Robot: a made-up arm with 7 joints.
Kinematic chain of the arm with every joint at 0, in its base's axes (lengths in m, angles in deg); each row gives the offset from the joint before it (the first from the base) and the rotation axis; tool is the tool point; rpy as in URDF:
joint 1: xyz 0 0 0 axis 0.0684 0.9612 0.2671
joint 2: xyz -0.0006 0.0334 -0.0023 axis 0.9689 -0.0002 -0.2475
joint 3: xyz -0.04 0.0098 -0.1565 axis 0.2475 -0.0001 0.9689
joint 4: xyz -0.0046 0 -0.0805 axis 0.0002 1 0
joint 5: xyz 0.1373 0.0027 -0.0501 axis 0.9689 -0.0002 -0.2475
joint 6: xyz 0.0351 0 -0.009 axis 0.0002 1 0
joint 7: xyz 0.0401 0 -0.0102 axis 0.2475 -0.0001 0.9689
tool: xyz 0 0 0 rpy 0 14.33 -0.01
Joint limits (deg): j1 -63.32..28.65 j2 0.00..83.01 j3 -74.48..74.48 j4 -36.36..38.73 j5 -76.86..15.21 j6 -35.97..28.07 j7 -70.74..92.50
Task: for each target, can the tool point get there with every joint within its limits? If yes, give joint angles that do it. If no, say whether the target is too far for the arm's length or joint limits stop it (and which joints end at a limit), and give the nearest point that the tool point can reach.
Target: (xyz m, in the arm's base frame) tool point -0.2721 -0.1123 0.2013
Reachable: no: joint limits stop it (at a limit: joint 1, joint 2, joint 3, joint 4, joint 6) | nearest point -0.0525 0.1704 0.1604 | short by 0.360 m
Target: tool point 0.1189 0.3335 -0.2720
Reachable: yes | joints -1.02 62.37 -24.49 31.06 -4.14 12.99 3.90
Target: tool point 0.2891 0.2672 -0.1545
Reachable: yes | joints -26.42 50.65 2.65 19.86 -59.55 7.59 57.34
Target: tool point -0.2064 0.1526 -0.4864
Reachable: no: too far | nearest point -0.1677 0.1324 -0.3943 | short by 0.102 m
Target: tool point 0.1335 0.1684 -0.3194
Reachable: yes | joints -5.39 50.89 -39.27 6.03 -16.56 21.24 -25.10
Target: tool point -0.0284 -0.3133 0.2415
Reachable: no: joint limits stop it (at a limit: joint 1, joint 2, joint 4) | nearest point 0.1226 -0.1574 -0.0072 | short by 0.330 m
